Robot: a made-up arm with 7 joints. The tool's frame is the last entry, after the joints. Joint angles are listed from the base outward. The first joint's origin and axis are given. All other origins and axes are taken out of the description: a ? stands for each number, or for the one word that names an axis. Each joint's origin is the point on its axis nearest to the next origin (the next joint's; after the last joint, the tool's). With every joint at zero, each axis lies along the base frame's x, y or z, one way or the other. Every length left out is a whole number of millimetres.
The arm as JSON. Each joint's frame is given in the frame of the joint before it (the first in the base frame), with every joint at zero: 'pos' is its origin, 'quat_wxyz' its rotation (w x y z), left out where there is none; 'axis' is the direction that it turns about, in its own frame. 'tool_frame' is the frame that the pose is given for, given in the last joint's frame.
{
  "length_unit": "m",
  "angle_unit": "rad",
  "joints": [
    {
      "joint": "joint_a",
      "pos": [
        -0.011,
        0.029,
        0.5
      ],
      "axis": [
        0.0,
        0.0,
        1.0
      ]
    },
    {
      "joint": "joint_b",
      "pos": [
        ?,
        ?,
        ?
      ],
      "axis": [
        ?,
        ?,
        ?
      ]
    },
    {
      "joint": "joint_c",
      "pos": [
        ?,
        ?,
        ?
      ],
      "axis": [
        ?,
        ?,
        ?
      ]
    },
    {
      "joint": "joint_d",
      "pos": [
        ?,
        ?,
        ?
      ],
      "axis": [
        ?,
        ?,
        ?
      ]
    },
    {
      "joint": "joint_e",
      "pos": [
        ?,
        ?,
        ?
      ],
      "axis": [
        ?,
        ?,
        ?
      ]
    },
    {
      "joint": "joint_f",
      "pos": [
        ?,
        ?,
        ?
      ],
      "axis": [
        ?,
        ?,
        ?
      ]
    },
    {
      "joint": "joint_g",
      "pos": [
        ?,
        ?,
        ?
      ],
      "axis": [
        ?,
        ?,
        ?
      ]
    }
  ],
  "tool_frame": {
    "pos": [
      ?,
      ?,
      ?
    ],
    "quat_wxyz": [
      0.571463,
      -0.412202,
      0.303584,
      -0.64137
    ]
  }
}
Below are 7 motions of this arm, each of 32 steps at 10 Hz.
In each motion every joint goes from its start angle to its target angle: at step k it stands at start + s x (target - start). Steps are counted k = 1, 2, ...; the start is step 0. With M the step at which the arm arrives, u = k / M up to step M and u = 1 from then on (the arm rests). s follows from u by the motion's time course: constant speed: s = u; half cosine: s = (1 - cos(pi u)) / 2; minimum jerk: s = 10 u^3 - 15 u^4 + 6 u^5.
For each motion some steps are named. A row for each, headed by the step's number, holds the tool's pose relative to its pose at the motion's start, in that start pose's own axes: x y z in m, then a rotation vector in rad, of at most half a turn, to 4 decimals.
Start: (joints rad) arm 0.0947 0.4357 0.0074 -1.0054 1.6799 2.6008 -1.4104
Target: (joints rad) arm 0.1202 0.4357 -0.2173 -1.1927 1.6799 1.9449 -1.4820
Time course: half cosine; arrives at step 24
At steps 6, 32:
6: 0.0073 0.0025 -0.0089 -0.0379 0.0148 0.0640
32: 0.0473 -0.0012 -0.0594 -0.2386 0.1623 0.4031

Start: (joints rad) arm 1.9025 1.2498 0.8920 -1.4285 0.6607 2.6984 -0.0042
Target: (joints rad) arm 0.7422 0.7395 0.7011 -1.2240 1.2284 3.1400 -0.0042
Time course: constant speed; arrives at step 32
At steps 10, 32:
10: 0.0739 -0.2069 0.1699 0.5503 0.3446 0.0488
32: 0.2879 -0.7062 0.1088 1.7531 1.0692 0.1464

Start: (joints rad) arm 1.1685 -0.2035 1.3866 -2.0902 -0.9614 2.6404 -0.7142
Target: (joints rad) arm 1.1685 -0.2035 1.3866 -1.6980 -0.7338 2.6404 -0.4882
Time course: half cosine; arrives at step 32
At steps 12, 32:
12: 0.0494 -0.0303 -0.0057 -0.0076 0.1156 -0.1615
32: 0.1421 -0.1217 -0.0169 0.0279 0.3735 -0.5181

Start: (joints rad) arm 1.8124 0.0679 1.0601 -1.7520 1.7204 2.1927 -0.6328
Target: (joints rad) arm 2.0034 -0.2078 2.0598 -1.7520 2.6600 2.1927 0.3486
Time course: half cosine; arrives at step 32
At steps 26, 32:
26: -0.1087 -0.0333 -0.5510 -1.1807 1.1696 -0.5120
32: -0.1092 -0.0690 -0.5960 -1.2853 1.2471 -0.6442

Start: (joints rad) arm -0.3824 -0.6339 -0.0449 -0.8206 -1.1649 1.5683 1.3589
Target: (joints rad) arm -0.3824 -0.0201 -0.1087 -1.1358 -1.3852 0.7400 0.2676
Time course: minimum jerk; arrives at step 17
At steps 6, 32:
6: -0.0735 -0.0004 -0.1167 0.0730 -0.5406 -0.0460
32: -0.0900 0.0292 -0.5033 0.0213 -2.1291 -0.3799

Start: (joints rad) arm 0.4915 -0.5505 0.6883 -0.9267 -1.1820 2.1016 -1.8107
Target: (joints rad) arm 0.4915 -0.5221 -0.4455 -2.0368 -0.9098 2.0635 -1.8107
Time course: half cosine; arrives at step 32
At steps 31, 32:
31: -0.5200 0.2924 0.0952 0.6169 0.6408 1.3283
32: -0.5215 0.2920 0.0958 0.6186 0.6439 1.3307

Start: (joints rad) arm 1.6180 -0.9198 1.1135 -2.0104 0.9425 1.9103 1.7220
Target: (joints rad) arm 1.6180 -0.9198 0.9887 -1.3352 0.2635 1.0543 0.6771
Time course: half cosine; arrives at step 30
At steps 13, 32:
13: 0.0307 -0.0901 -0.0402 0.3260 -0.5552 0.1591
32: 0.1238 -0.1903 -0.0623 0.7917 -1.1694 0.1556

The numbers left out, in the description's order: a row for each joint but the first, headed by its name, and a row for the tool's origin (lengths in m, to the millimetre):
joint_b: xyz 0.001 0.005 0.0, axis 0.0 1.0 0.0
joint_c: xyz -0.029 0.0 0.208, axis 0.0 0.0 1.0
joint_d: xyz 0.029 -0.006 0.0, axis 0.0 -1.0 0.0
joint_e: xyz -0.101 0.0 0.327, axis 0.0 0.0 1.0
joint_f: xyz -0.015 -0.002 0.0, axis 0.0 -1.0 0.0
joint_g: xyz 0.096 0.0 -0.002, axis 0.0 0.0 -1.0
tool: xyz 0.025 0.002 0.0

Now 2 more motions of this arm.
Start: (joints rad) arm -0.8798 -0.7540 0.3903 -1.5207 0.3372 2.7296 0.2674
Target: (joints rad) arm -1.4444 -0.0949 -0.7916 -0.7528 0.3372 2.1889 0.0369
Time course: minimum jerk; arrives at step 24
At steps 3, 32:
3: 0.0071 0.0045 0.0037 0.0055 -0.0072 -0.0216
32: 0.1811 0.0113 0.1865 0.2333 -0.9094 -1.3277

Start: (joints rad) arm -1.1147 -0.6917 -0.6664 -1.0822 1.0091 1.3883 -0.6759
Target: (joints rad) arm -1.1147 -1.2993 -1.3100 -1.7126 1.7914 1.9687 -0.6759
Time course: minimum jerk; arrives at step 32
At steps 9, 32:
9: 0.0255 -0.0655 -0.0099 0.1929 0.0799 -0.0422
32: 0.1550 -0.4009 -0.3302 1.5169 0.8026 -0.2549

